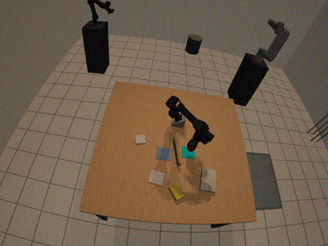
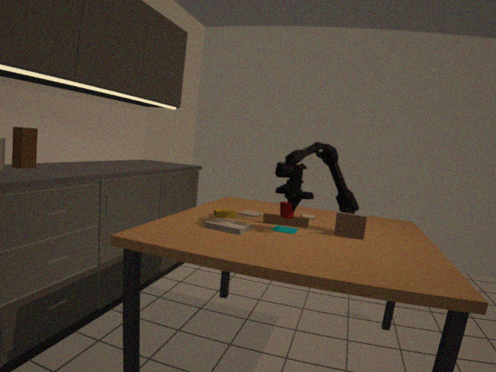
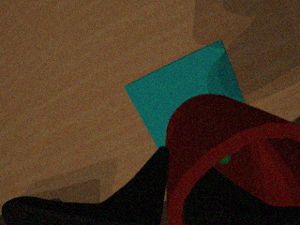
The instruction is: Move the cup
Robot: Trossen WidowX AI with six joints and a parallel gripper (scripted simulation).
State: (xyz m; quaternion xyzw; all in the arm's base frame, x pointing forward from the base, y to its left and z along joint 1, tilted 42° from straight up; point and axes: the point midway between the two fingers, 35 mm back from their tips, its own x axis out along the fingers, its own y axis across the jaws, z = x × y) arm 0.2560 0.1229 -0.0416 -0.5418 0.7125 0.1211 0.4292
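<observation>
My gripper tip is now 30 mm to the left of the green marble, 30 mm short of it and 20 mm above it. From my gripper tip the other things lie so: wooden bar 110 mm to the right, 80 mm below, 50 mm ahead; then cup 30 mm ahead, 20 mm to the right; then teal pad 110 mm below, 30 mm ahead, 20 mm to the right.
</observation>
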